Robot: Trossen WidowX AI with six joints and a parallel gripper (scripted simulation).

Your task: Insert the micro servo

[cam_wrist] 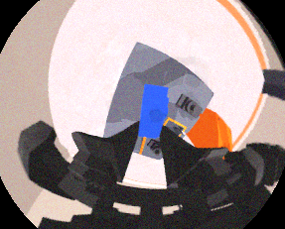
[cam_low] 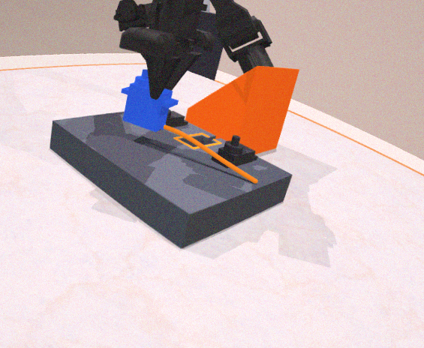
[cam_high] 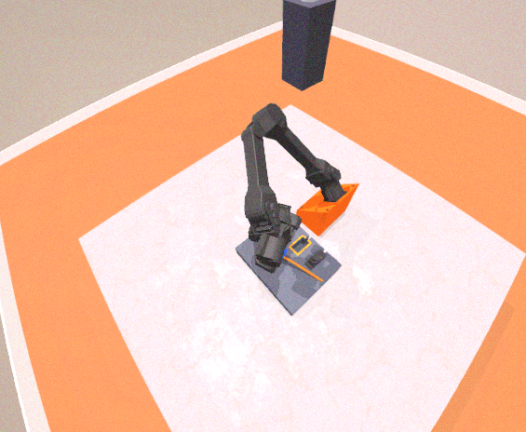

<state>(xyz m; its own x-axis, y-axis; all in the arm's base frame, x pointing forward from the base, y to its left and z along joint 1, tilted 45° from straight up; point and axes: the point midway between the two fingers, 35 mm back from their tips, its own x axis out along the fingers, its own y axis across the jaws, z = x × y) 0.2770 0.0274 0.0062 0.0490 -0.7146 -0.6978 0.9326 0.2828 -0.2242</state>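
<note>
The grey deck lies 2 cm ahead of my gripper tip, 2 cm to the left of it and 10 cm below it.
</note>
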